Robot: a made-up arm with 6 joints. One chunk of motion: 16 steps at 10 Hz.
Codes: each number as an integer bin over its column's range. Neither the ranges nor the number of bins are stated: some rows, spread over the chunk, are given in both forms.
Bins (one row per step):
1: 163 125 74 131 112 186
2: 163 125 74 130 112 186
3: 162 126 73 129 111 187
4: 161 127 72 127 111 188
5: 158 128 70 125 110 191
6: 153 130 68 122 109 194
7: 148 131 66 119 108 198
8: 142 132 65 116 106 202
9: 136 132 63 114 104 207
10: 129 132 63 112 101 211
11: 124 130 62 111 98 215
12: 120 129 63 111 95 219
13: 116 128 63 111 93 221
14: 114 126 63 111 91 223
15: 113 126 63 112 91 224
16: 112 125 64 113 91 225
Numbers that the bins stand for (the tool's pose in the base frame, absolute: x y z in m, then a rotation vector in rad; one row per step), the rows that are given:
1: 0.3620 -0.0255 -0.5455 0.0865 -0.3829 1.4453
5: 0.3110 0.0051 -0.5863 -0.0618 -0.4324 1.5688
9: 0.0867 0.0459 -0.6576 -0.3335 -0.5806 1.9641
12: -0.0765 0.0153 -0.6576 -0.4076 -0.8029 2.2606
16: -0.1580 -0.0255 -0.6475 -0.3582 -0.9018 2.4088
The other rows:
2: 0.3620 -0.0255 -0.5455 0.0618 -0.3829 1.4453
3: 0.3518 -0.0153 -0.5557 0.0371 -0.4076 1.4700
4: 0.3416 -0.0051 -0.5659 -0.0124 -0.4076 1.4947
6: 0.2600 0.0255 -0.6067 -0.1359 -0.4571 1.6429
7: 0.2090 0.0357 -0.6271 -0.2100 -0.4818 1.7418
8: 0.1478 0.0459 -0.6373 -0.2841 -0.5312 1.8406
10: 0.0153 0.0459 -0.6576 -0.3829 -0.6547 2.0629
11: -0.0357 0.0255 -0.6678 -0.4076 -0.7288 2.1618
13: -0.1173 0.0051 -0.6576 -0.4076 -0.8524 2.3100
14: -0.1376 -0.0153 -0.6576 -0.4076 -0.9018 2.3594
15: -0.1478 -0.0153 -0.6576 -0.3829 -0.9018 2.3841

